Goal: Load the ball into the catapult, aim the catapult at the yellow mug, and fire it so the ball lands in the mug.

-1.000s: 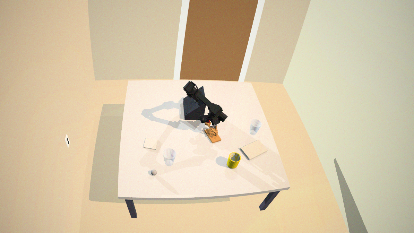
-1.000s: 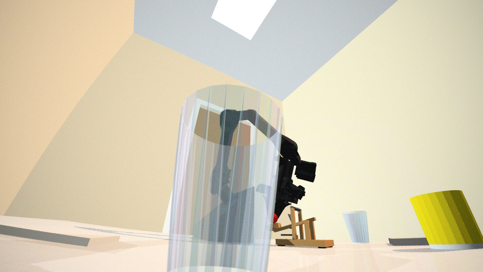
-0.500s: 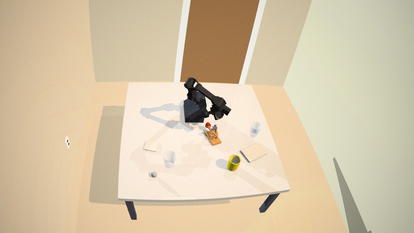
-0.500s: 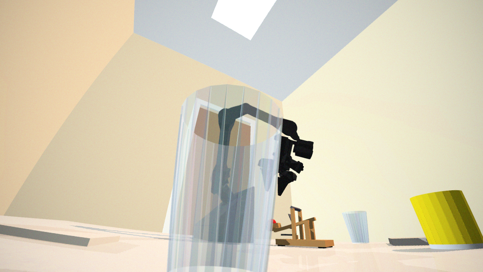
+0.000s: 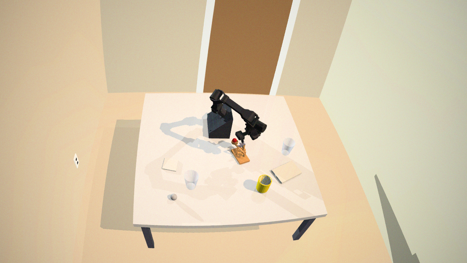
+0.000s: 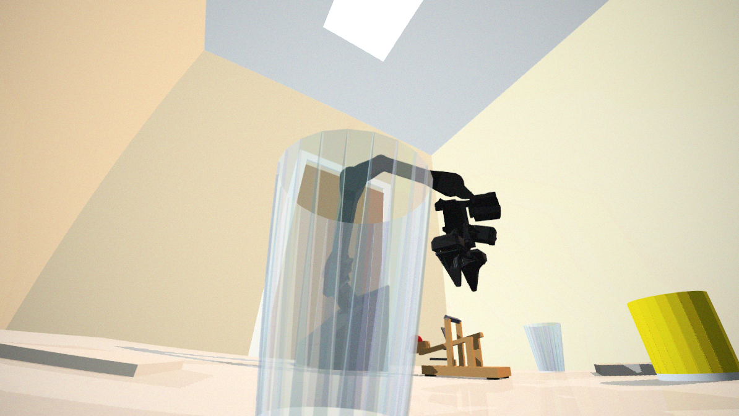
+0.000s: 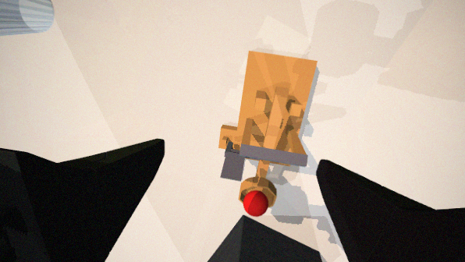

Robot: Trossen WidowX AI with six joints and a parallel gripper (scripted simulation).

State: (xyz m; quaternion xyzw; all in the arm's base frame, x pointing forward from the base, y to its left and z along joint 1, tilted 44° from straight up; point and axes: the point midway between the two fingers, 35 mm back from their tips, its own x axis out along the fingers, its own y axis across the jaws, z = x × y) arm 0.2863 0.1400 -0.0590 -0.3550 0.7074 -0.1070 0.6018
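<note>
My gripper tip is now 11 cm above the red ball, 10 cm past it and 7 cm to the left of it. Round my gripper tip: board (30 cm to the left, 16 cm below, 15 cm ahead); wooden catapult (12 cm below, 4 cm behind, 3 cm to the right); yellow mug (29 cm ahead, 14 cm below, 9 cm to the left).
</note>
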